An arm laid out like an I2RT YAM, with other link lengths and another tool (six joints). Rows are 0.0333 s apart.
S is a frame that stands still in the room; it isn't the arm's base.
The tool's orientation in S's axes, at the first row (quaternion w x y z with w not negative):
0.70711 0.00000 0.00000 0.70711
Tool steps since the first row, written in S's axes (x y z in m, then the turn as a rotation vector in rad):
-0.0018 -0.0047 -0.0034 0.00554 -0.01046 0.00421
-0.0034 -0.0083 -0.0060 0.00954 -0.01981 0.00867
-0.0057 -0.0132 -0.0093 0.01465 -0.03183 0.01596
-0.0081 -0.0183 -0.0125 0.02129 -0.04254 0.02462
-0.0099 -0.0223 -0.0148 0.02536 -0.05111 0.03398
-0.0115 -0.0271 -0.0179 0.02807 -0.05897 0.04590
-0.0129 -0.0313 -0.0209 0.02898 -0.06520 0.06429
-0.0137 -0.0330 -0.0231 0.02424 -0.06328 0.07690
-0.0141 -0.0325 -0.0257 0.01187 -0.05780 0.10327
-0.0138 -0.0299 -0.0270 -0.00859 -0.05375 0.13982
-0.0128 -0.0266 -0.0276 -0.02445 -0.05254 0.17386
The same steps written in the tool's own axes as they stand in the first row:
-0.0047 0.0018 -0.0034 -0.01046 -0.00554 0.00421
-0.0083 0.0034 -0.0060 -0.01981 -0.00954 0.00867
-0.0132 0.0057 -0.0093 -0.03183 -0.01465 0.01596
-0.0183 0.0081 -0.0125 -0.04254 -0.02129 0.02462
-0.0223 0.0099 -0.0148 -0.05111 -0.02536 0.03398
-0.0271 0.0115 -0.0179 -0.05897 -0.02807 0.04590
-0.0313 0.0129 -0.0209 -0.06520 -0.02898 0.06429
-0.0330 0.0137 -0.0231 -0.06328 -0.02424 0.07690
-0.0325 0.0141 -0.0257 -0.05780 -0.01187 0.10327
-0.0299 0.0138 -0.0270 -0.05375 0.00859 0.13982
-0.0266 0.0128 -0.0276 -0.05254 0.02445 0.17386

